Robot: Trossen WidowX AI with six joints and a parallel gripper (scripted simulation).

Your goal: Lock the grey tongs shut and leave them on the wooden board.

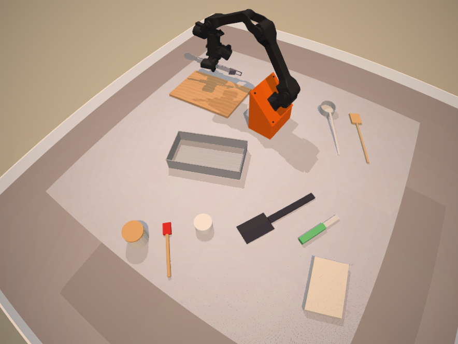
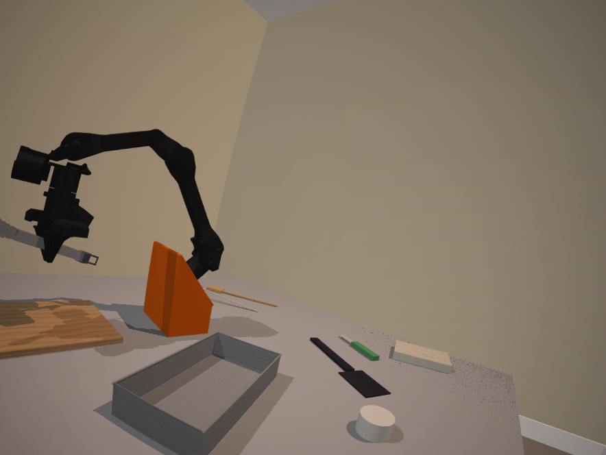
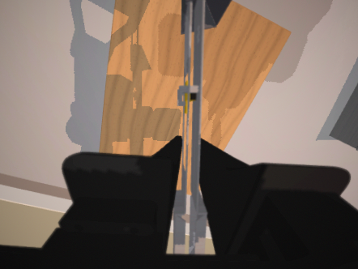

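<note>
My gripper tip is 14 cm above the wooden board and 4 cm to the left of it. The rest, counted from my gripper tip: black turner (60 cm to the left, 41 cm ahead, 15 cm below); roasting tin (34 cm ahead, 24 cm to the left, 12 cm below); white puck (59 cm ahead, 42 cm to the left, 13 cm below).
</note>
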